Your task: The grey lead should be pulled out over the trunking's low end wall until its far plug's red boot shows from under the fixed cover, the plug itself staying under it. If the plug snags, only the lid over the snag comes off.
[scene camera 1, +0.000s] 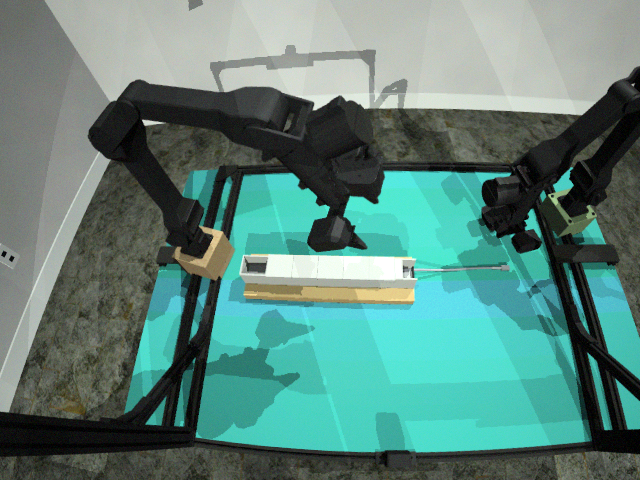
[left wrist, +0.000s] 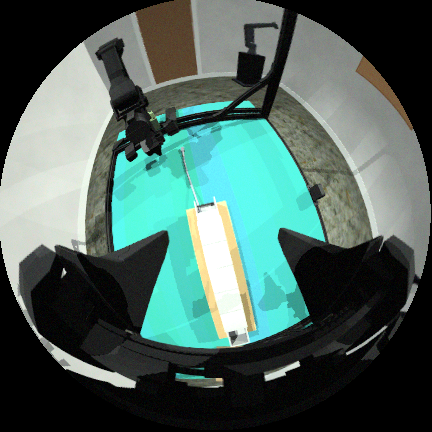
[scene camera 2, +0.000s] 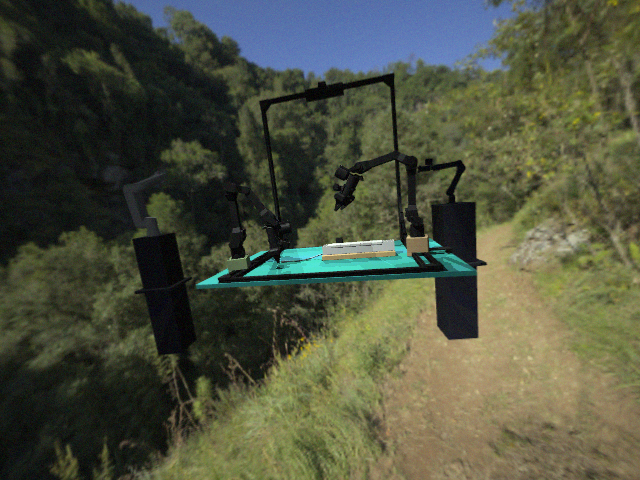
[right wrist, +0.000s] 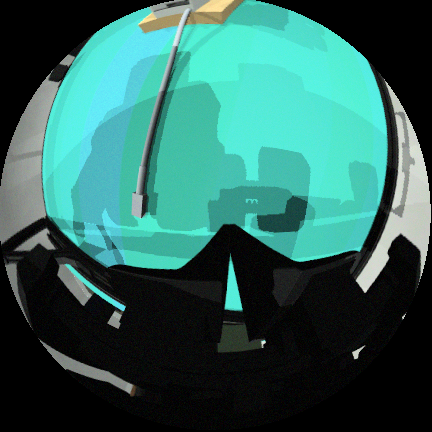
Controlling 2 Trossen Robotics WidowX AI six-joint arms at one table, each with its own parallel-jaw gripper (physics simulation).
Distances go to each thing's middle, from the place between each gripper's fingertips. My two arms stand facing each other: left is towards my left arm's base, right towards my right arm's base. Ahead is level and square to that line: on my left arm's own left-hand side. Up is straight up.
My left hand is 20 mm short of the trunking [scene camera 1: 254, 267], 90 mm to the right of it and 230 mm above it. Also, from my left hand: grey lead [right wrist: 148, 140]: 20 mm ahead, 90 mm to the right, 250 mm below.
Right now the grey lead is 6 cm behind my right hand and 26 cm to the left of it. Round my right hand: trunking (5 cm behind, 44 cm to the left, 2 cm above).
